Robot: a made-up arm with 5 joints. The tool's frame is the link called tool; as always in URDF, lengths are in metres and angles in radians.
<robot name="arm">
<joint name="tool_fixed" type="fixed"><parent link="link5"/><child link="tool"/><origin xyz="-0.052 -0.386 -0.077" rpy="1.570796 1.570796 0"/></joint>
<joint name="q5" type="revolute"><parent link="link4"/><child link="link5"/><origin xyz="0.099 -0.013 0.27" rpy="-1.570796 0 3.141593"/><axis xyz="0 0 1"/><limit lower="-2.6" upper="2.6"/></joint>
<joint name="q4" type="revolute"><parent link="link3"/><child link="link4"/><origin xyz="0.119 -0.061 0.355" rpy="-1.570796 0 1.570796"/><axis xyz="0 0 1"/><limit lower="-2.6" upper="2.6"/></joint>
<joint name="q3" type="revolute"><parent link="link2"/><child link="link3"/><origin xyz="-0.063 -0.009 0.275" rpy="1.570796 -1.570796 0"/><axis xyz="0 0 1"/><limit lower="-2.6" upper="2.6"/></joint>
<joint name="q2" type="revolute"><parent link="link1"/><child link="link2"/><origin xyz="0.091 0.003 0.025" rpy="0 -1.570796 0"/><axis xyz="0 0 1"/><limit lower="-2.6" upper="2.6"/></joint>
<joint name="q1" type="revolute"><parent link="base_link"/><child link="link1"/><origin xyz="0 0 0.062" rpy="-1.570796 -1.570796 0"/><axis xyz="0 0 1"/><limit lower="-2.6" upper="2.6"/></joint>
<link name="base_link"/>
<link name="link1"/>
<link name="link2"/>
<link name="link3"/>
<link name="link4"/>
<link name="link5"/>
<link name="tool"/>
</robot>
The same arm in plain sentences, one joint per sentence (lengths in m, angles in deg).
The arm has five revolute joints in a row. What follows holds with every joint at zero, and every direction is one of the base frame's. Joint 1 is mounted 0.062 m along +z from the base frame's origin and rotates about +y, from -148.97 to 148.97 deg. Joint 2 is mounted 0.003 m along +x and 0.025 m along +y and 0.091 m along +z from joint 1 and rotates about -z, from -148.97 to 148.97 deg. Joint 3 is mounted 0.009 m along -x and 0.063 m along -y and 0.275 m along -z from joint 2 and rotates about -x, from -148.97 to 148.97 deg. Joint 4 is mounted 0.355 m along -x and 0.061 m along +y and 0.119 m along -z from joint 3 and rotates about +z, from -148.97 to 148.97 deg. Joint 5 is mounted 0.013 m along -x and 0.099 m along -y and 0.27 m along +z from joint 4 and rotates about -x, from -148.97 to 148.97 deg. The tool frame, which is the frame that the pose is given for, is mounted 0.077 m along +x and 0.052 m along -y and 0.386 m along +z from joint 5; its axes are the base frame's turned by roll 0, pitch 0 and yaw 0 deg (as in URDF: about the fixed x, then y, then z).
